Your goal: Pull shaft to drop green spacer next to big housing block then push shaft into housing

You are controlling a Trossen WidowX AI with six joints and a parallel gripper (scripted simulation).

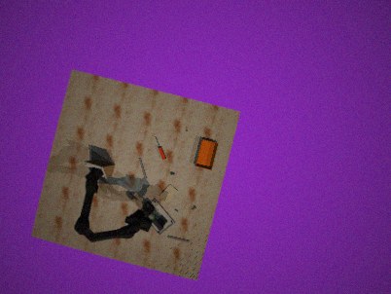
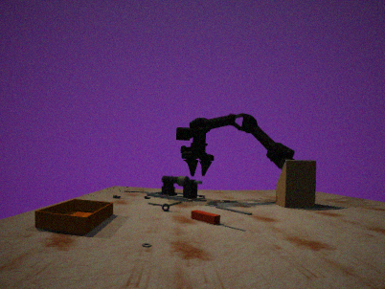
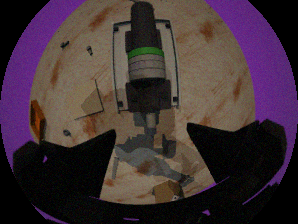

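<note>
Now: gripper tip 60 mm short of the shaft, 40 mm to the left of it and 30 mm above it. The rest, counted from my gripper tip: red-handled screwdriver (430 mm to the left, 100 mm below); green spacer (70 mm ahead, 60 mm to the right, 30 mm below); orange tray (450 mm to the left, 350 mm ahead, 100 mm below).
</note>
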